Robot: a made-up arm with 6 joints. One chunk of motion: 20 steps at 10 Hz.
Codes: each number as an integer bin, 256 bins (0 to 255) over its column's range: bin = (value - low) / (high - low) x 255, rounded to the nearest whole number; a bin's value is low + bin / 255 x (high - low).
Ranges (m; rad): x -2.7..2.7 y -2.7..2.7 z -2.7..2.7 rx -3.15..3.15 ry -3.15..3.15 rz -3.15..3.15
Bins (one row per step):
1: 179 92 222 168 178 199
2: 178 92 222 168 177 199
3: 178 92 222 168 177 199
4: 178 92 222 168 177 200
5: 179 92 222 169 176 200
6: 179 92 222 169 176 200
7: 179 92 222 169 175 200
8: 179 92 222 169 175 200
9: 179 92 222 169 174 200
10: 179 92 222 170 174 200
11: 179 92 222 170 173 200
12: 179 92 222 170 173 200
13: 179 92 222 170 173 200
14: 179 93 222 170 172 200
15: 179 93 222 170 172 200
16: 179 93 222 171 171 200
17: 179 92 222 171 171 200
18: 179 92 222 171 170 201
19: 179 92 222 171 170 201
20: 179 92 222 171 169 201
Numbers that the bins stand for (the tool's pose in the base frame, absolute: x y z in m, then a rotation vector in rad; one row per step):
1: 1.0906 -0.7518 2.0012 1.0006 1.2476 1.7665
2: 1.0694 -0.7518 2.0012 1.0006 1.2229 1.7665
3: 1.0694 -0.7518 2.0012 1.0006 1.2229 1.7665
4: 1.0694 -0.7518 2.0012 1.0006 1.2229 1.7912
5: 1.0906 -0.7518 2.0012 1.0253 1.1982 1.7912
6: 1.0906 -0.7518 2.0012 1.0253 1.1982 1.7912
7: 1.0906 -0.7518 2.0012 1.0253 1.1735 1.7912
8: 1.0906 -0.7518 2.0012 1.0253 1.1735 1.7912
9: 1.0906 -0.7518 2.0012 1.0253 1.1488 1.7912
10: 1.0906 -0.7518 2.0012 1.0500 1.1488 1.7912
11: 1.0906 -0.7518 2.0012 1.0500 1.1241 1.7912
12: 1.0906 -0.7518 2.0012 1.0500 1.1241 1.7912
13: 1.0906 -0.7518 2.0012 1.0500 1.1241 1.7912
14: 1.0906 -0.7306 2.0012 1.0500 1.0994 1.7912
15: 1.0906 -0.7306 2.0012 1.0500 1.0994 1.7912
16: 1.0906 -0.7306 2.0012 1.0747 1.0747 1.7912
17: 1.0906 -0.7518 2.0012 1.0747 1.0747 1.7912
18: 1.0906 -0.7518 2.0012 1.0747 1.0500 1.8159
19: 1.0906 -0.7518 2.0012 1.0747 1.0500 1.8159
20: 1.0906 -0.7518 2.0012 1.0747 1.0253 1.8159

